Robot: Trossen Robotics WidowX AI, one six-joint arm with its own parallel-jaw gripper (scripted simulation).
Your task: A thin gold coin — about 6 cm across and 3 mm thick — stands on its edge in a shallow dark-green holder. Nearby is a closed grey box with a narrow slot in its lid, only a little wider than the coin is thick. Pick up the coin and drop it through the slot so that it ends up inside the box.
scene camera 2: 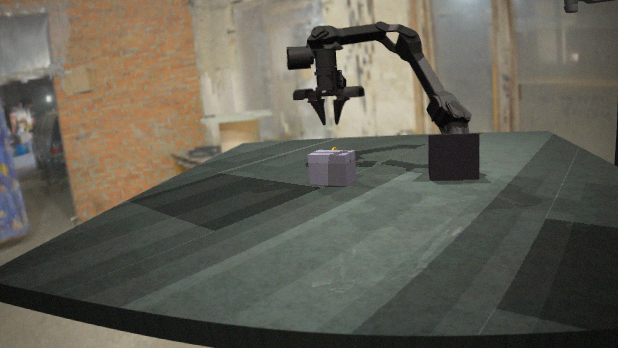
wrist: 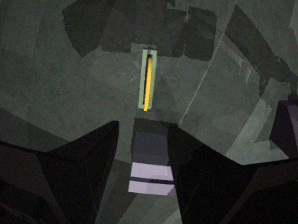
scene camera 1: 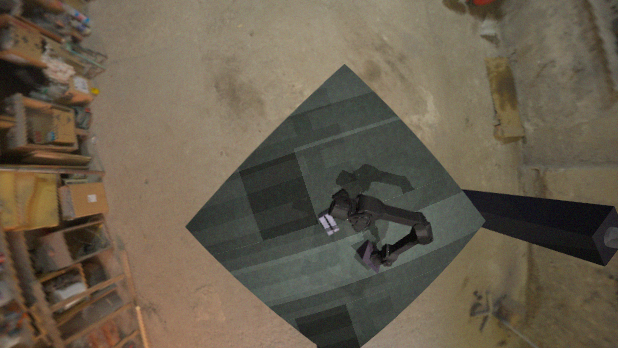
Labels:
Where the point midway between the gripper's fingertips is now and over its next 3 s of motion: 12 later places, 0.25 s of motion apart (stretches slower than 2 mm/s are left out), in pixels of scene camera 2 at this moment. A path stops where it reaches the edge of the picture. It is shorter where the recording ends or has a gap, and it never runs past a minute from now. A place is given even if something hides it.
My gripper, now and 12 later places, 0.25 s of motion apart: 330, 124; 332, 136; 332, 142; 332, 145; 333, 150; 333, 155; 333, 159; 334, 163; 335, 166; 335, 166; 334, 161; 333, 154; 333, 147

